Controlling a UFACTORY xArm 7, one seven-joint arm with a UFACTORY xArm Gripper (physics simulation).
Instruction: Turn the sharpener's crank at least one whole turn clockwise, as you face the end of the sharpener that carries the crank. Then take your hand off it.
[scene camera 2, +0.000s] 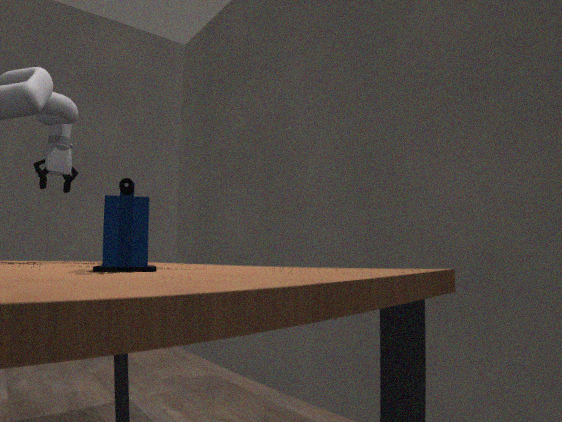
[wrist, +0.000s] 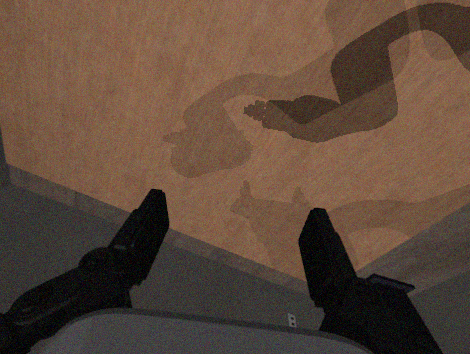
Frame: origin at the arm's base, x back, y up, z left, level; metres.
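Where they show: gripper, fingertip midpoint: (scene camera 2: 54, 190) (wrist: 235, 215).
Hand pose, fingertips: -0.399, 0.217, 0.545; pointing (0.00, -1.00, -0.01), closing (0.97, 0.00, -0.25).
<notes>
Things, the pixels of their top centre, and the offset from my fingertips, as dx, dy, dz. "spot": a spot on its surface instead. Level surfaces: height alone.
- blue sharpener at a spot on its surface: (scene camera 2: 126, 232) spot: +0.092, -0.188, -0.794
- round black part at a spot on its surface: (scene camera 2: 127, 186) spot: +0.119, -0.121, -0.848
- wooden table at its surface level: dy -0.254
The blue sharpener (scene camera 2: 126, 232) stands upright on a black base on the table in the scene view, with a round black part (scene camera 2: 127, 186) with a pale centre at its top. I cannot tell which part is the crank; no crank arm or handle shows clearly. My gripper (scene camera 2: 55, 189) (wrist: 235, 215) is open and empty, pointing down. In the scene view it hangs to the left of the sharpener, its fingertips at about the height of the round black part and apart from it. The sharpener cannot be made out in the wrist view.
The wooden table (scene camera 2: 300, 280) (wrist: 100, 60) has an edge and corner at the right in the scene view. Shadows of the arm fall on the table top in the wrist view. Grey walls (scene camera 2: 350, 125) stand behind. A small white socket plate (wrist: 292, 320) shows low in the wrist view.
</notes>
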